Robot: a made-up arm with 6 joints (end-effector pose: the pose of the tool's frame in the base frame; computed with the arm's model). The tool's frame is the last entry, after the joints. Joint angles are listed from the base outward.
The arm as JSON. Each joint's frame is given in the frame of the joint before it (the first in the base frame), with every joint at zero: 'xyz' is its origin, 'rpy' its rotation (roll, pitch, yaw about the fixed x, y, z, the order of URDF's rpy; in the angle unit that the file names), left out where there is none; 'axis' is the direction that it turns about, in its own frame. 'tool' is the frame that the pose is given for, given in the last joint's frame.
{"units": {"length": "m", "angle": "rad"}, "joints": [
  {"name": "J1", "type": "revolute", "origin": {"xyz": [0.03, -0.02, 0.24]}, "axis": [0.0, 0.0, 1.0]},
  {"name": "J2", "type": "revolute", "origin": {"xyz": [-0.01, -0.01, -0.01]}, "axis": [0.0, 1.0, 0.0]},
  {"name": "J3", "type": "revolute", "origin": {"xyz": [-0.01, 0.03, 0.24]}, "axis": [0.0, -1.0, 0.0]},
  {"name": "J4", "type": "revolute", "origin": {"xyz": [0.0, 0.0, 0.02]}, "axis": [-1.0, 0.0, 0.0]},
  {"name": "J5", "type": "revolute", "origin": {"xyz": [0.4, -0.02, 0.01]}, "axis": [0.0, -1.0, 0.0]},
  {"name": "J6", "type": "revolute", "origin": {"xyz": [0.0, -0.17, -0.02]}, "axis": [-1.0, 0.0, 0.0]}
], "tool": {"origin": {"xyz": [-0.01, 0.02, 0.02], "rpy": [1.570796, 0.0, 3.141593]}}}
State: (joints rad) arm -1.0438 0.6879 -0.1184 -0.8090 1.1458 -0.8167
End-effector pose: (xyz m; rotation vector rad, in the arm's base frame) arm 0.0918 -0.3546 0.0618 0.0931 0.2678 1.3457
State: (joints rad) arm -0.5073 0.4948 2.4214 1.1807 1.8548 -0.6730
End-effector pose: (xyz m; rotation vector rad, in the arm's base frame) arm -0.1901 0.0420 0.7493 -1.6021 1.5180 -1.5192
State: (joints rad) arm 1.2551 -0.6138 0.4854 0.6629 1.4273 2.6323
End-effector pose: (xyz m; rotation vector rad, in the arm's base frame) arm 0.1395 -0.1354 0.8791 0.5852 0.6402 0.2707
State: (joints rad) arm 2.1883 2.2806 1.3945 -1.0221 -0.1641 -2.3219
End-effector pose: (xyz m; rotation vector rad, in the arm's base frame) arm -0.0673 0.2686 -0.3261 -2.0473 0.0450 -1.3891
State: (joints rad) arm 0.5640 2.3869 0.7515 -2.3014 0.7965 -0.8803
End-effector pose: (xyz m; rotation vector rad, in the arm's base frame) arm -0.0395 0.1043 -0.3160 1.1079 -0.0965 1.5077
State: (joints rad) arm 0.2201 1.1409 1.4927 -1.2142 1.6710 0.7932
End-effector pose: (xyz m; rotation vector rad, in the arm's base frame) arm 0.6672 0.0832 0.3614 0.0749 0.5275 1.4749
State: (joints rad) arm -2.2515 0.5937 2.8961 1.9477 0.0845 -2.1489
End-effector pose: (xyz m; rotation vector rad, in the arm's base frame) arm 0.3007 0.1626 0.5758 -0.0983 1.8480 -0.9019
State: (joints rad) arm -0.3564 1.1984 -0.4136 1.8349 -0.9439 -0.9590
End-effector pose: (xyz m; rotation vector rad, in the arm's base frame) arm 0.4330 -0.0710 -0.0818 -1.5119 -1.6777 -0.0435
